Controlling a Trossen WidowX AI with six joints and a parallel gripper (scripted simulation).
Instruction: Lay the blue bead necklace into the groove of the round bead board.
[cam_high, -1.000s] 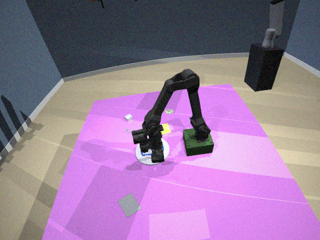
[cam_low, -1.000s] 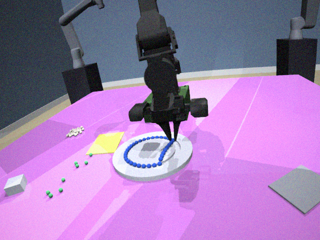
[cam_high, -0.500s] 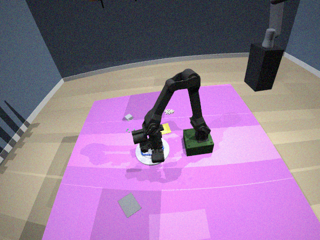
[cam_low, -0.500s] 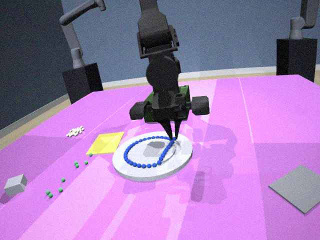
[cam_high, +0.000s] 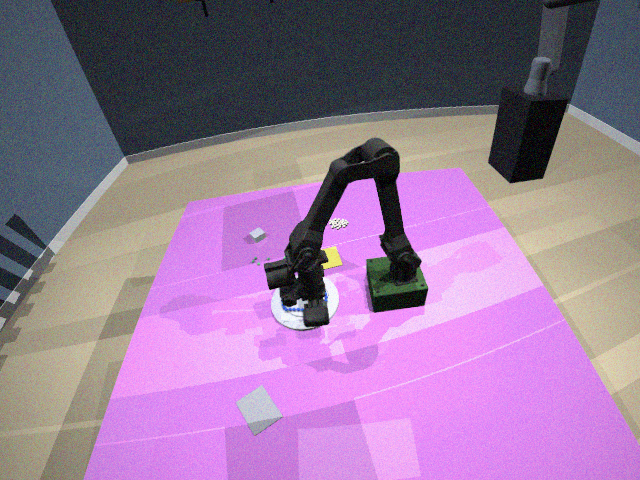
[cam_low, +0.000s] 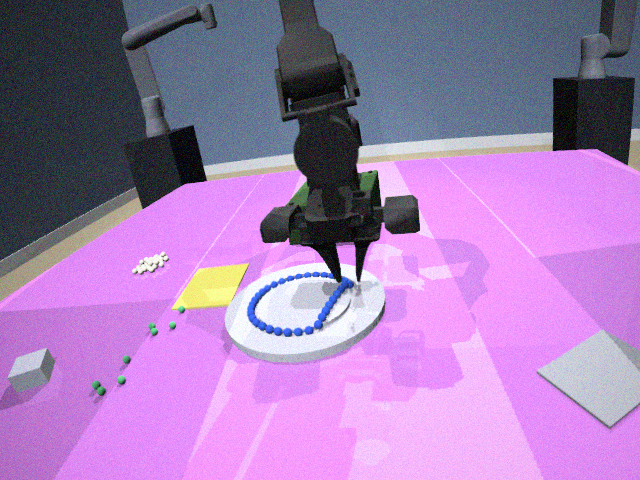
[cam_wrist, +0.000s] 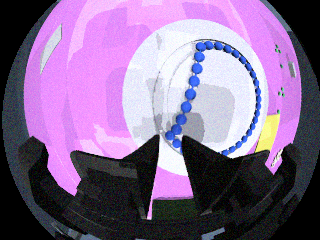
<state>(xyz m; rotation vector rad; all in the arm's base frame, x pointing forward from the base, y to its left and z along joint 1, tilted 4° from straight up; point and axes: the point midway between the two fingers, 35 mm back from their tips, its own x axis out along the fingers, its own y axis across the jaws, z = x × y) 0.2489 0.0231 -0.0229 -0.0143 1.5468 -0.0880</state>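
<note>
The round white bead board lies 30 mm ahead of my gripper tip, 50 mm to the right of it and 10 mm below it. Also, from my gripper tip: yellow sheet 30 mm behind, 210 mm to the right, 10 mm below; then grey tile 180 mm ahead, 250 mm to the left, 10 mm below; then cube 180 mm ahead, 380 mm to the right.
</note>
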